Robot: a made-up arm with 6 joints.
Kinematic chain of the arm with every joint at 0, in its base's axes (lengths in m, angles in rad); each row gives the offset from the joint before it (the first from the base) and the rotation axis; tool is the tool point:
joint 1: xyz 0 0 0.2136 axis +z
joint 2: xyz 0 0.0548 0 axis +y
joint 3: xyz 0 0 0.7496 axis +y
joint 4: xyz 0 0 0.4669 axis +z
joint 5: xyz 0 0 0 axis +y
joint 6: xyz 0 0 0.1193 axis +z
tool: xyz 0 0 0
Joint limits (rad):
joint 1: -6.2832..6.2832
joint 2: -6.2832..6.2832
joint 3: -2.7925..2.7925
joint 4: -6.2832..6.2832
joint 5: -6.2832..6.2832
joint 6: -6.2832..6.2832
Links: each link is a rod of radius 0.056 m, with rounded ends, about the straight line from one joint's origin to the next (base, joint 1, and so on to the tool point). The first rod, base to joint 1, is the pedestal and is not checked.
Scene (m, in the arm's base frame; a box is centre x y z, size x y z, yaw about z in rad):
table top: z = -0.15
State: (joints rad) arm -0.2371 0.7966 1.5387 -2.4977 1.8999 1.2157
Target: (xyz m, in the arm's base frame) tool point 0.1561 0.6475 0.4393
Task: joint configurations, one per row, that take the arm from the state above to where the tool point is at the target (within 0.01 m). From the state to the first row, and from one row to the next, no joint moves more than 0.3 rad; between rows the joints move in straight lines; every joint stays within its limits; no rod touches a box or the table.
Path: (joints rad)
1: 0.0240 0.7737 1.6471 -2.5197 1.9262 1.2157
2: 0.2851 0.7508 1.7554 -2.5418 1.9524 1.2157
3: 0.5462 0.7278 1.8638 -2.5638 1.9787 1.2157
4: 0.8073 0.7049 1.9722 -2.5859 2.0049 1.2157
5: 1.0684 0.6820 2.0805 -2.6079 2.0312 1.2157
6: 1.3295 0.6591 2.1889 -2.6300 2.0574 1.2157

